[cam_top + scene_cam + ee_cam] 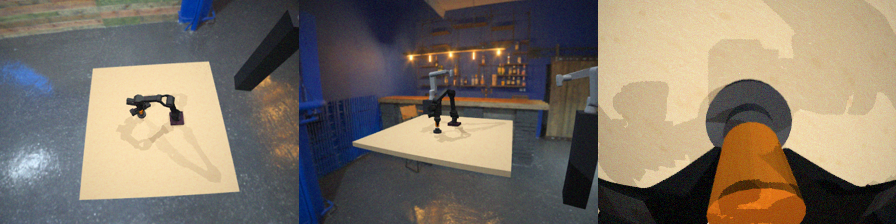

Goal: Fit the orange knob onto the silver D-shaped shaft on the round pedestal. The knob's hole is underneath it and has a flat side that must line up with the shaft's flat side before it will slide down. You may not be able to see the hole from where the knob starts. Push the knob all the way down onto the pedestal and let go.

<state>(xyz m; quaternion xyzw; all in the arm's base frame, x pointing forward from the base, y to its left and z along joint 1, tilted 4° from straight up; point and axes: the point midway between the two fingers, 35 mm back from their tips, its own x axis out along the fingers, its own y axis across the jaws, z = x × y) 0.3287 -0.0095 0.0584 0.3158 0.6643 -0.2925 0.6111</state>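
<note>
The orange knob is 40 mm above my gripper tip. Also, from my gripper tip: round dark pedestal (40 mm below).
</note>
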